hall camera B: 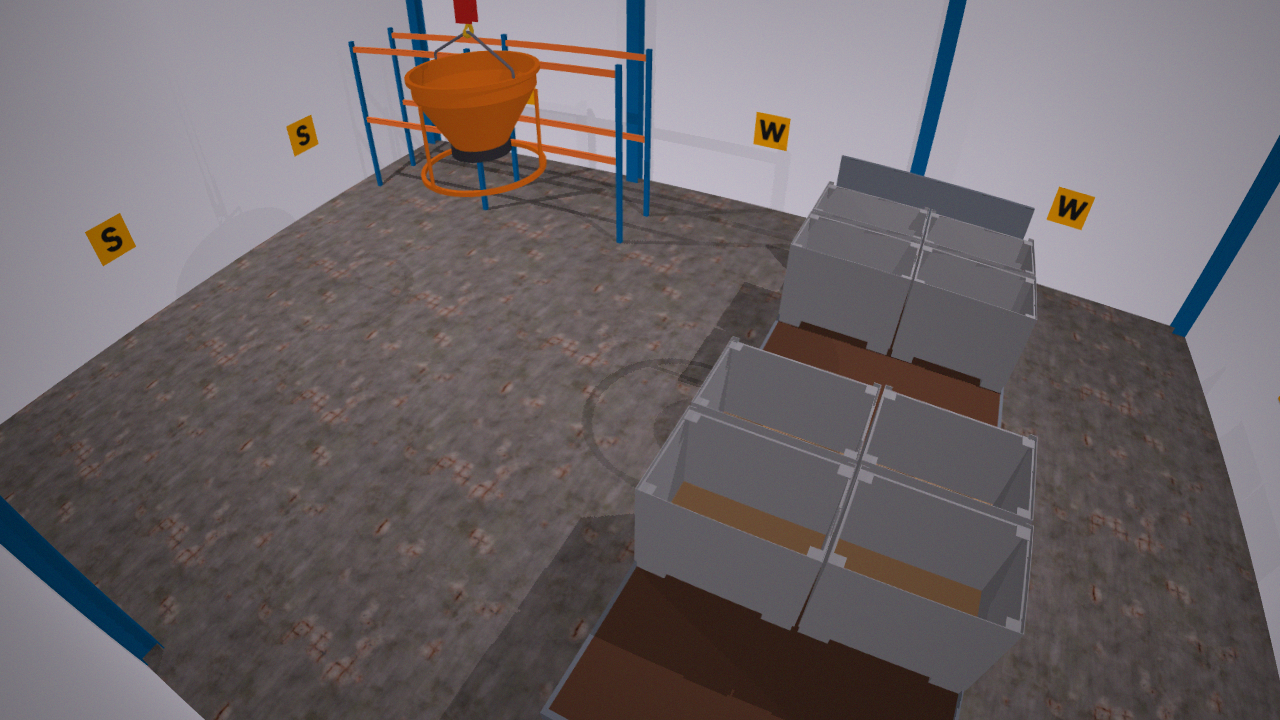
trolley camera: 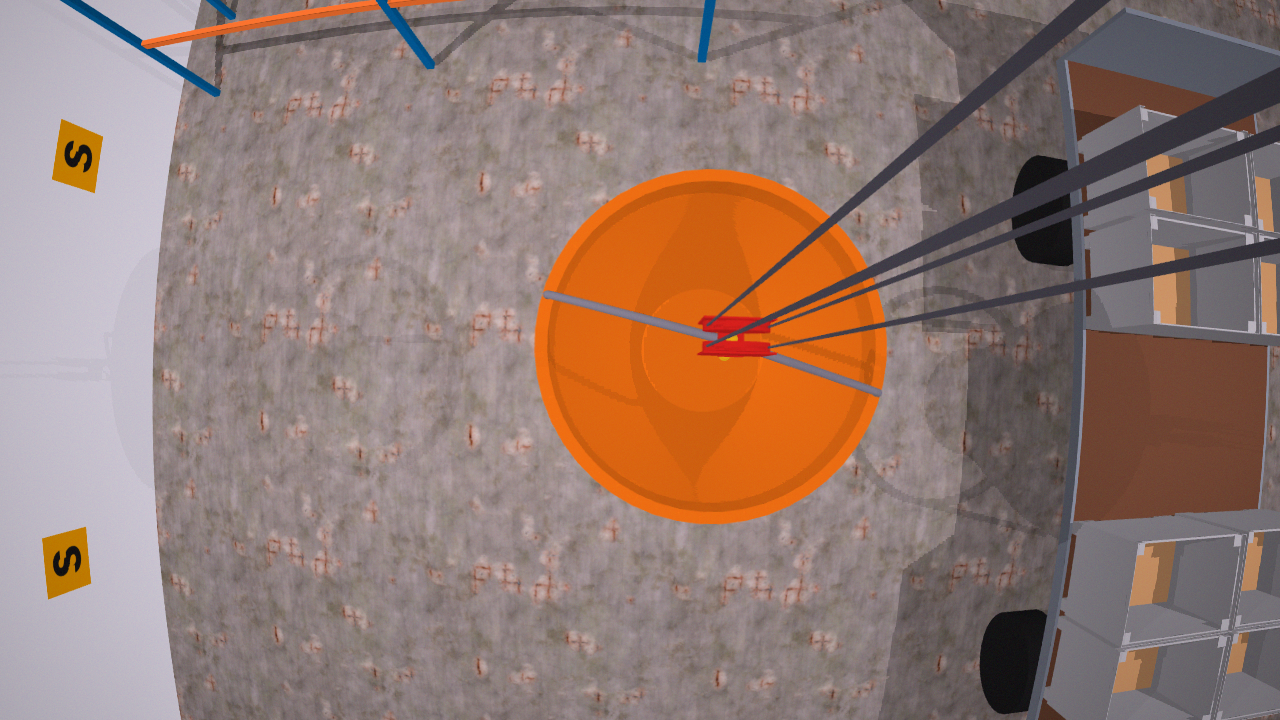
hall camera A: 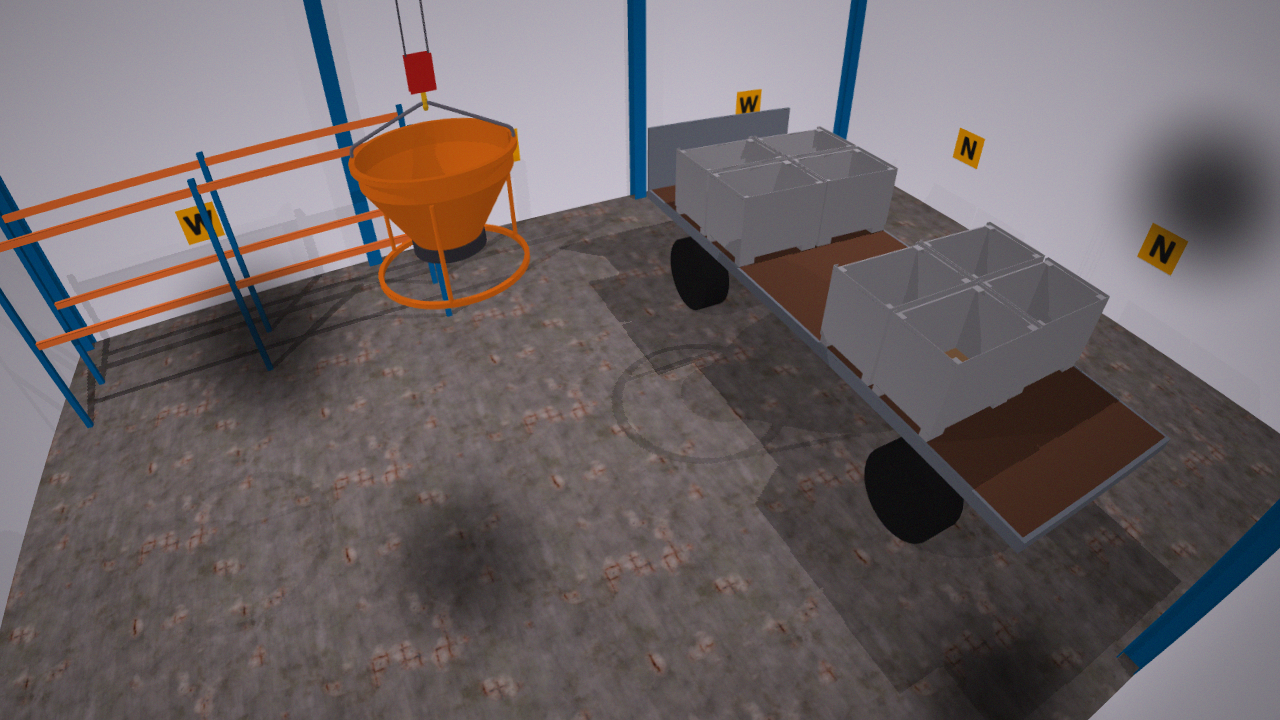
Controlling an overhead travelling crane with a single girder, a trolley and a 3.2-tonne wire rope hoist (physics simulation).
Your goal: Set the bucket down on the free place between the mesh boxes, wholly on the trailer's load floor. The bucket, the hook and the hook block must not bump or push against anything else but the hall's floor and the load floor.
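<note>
The orange bucket (hall camera A: 434,201) (hall camera B: 474,111) (trolley camera: 608,429) hangs upright, its foot ring well above the hall's floor, beside the trailer. My gripper, the yellow hook (hall camera A: 425,101) (hall camera B: 468,31) (trolley camera: 724,358), holds the bucket's grey bail below the red hook block (hall camera A: 419,72) (hall camera B: 465,10) (trolley camera: 738,349). Grey mesh boxes stand on the trailer in two groups, one by the headboard (hall camera A: 769,214) (hall camera B: 841,282) and one towards the open end (hall camera A: 930,376) (hall camera B: 742,537). Between them the brown load floor (hall camera A: 805,282) (hall camera B: 895,371) (trolley camera: 1163,420) shows. In the trolley camera it lies right of the bucket.
A rack with blue posts (hall camera A: 226,268) (hall camera B: 618,161) and orange beams stands behind the bucket in hall camera B. The trailer's grey headboard (hall camera A: 666,152) (hall camera B: 939,192) (trolley camera: 1127,44) rises at one end. Black wheels (hall camera A: 698,277) (trolley camera: 1038,210) show below its side. A blue hall column (hall camera A: 637,98) stands by the wall.
</note>
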